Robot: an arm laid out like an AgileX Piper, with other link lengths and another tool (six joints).
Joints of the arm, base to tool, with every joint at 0 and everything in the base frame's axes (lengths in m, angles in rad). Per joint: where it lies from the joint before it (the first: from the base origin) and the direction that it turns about. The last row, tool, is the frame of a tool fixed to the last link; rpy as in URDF.
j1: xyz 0 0 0.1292 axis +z
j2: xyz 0 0 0 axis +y
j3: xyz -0.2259 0 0.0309 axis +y
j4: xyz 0.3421 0 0.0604 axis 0.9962 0 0.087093
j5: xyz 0 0 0 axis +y
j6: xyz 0.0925 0 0.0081 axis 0.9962 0 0.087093
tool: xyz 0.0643 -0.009 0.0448 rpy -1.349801 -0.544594 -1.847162
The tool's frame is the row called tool.
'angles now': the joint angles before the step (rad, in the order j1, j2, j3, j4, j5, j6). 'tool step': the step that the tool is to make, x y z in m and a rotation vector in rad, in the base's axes. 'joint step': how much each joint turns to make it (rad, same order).
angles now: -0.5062, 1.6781, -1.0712, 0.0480, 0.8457, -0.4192
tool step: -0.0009, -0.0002, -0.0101, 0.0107, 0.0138, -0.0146
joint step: 0.0000, 0.0240, 0.0000, 0.0000, -0.0073, 0.0147
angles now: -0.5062, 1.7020, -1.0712, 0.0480, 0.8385, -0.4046
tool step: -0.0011, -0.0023, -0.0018, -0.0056, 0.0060, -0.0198
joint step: 0.0000, 0.0044, -0.0003, -0.0152, -0.0024, 0.0281
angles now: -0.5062, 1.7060, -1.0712, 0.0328, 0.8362, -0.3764
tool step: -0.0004, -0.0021, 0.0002, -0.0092, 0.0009, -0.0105
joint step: -0.0001, 0.0001, -0.0002, -0.0138, -0.0040, 0.0178
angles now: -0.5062, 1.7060, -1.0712, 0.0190, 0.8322, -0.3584
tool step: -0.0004, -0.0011, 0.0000, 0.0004, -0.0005, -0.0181
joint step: 0.0000, 0.0002, -0.0001, -0.0039, -0.0005, 0.0205
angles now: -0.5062, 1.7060, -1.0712, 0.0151, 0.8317, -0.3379
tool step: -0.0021, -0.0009, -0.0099, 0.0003, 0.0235, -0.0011
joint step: -0.0001, 0.0239, -0.0016, -0.0151, -0.0017, 0.0091
